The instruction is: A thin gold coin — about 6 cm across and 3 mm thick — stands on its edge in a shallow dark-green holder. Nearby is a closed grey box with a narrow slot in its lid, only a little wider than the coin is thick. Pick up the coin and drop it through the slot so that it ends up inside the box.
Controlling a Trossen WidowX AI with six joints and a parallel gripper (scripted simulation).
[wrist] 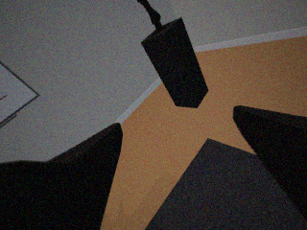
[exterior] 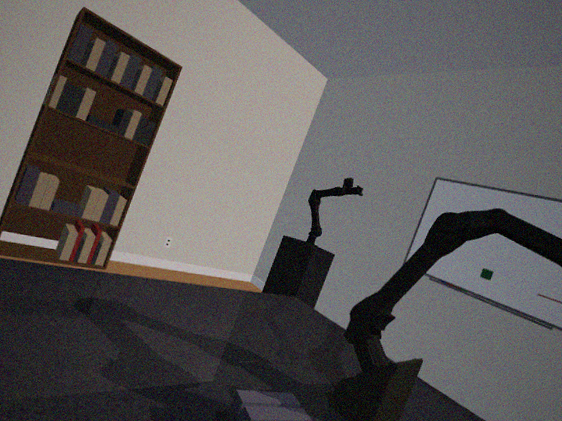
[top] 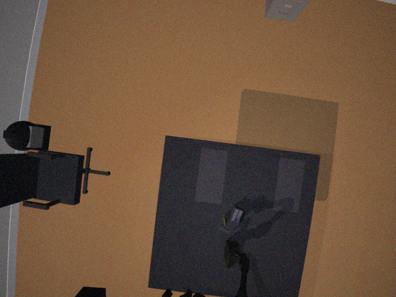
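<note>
Right now the gold coin is 41 cm ahead of my gripper tip, 40 cm to the right of it and 35 cm below it.
</note>
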